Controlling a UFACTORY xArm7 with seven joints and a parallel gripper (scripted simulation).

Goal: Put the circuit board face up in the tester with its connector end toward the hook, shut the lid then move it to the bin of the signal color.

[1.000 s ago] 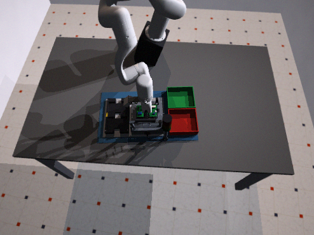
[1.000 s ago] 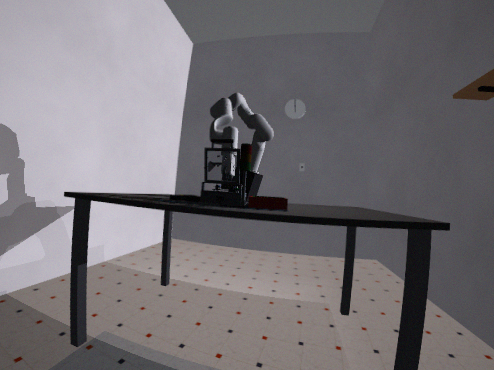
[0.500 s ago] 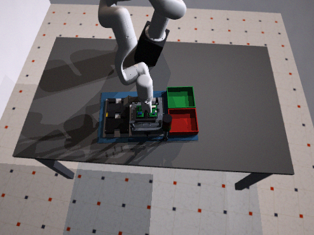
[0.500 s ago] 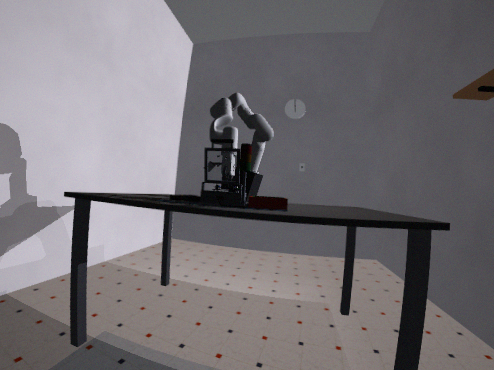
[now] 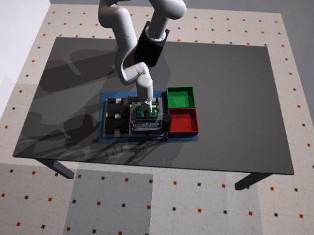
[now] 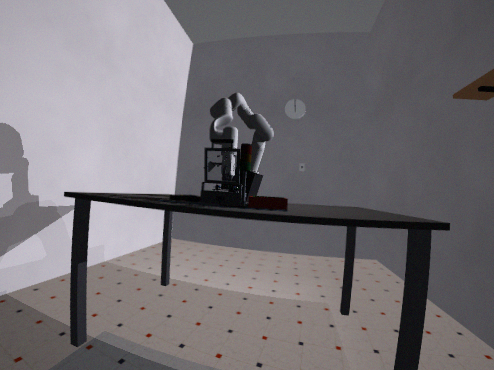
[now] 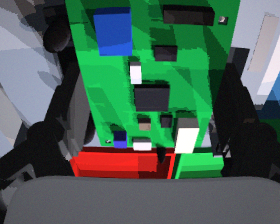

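The green circuit board is right at my hand. The rest, counted from my hand: tester lid 12 cm ahead, 3 cm to the left, 10 cm above; then green bin 15 cm behind, 17 cm to the left, 7 cm below; then red bin 21 cm to the left, 7 cm below.
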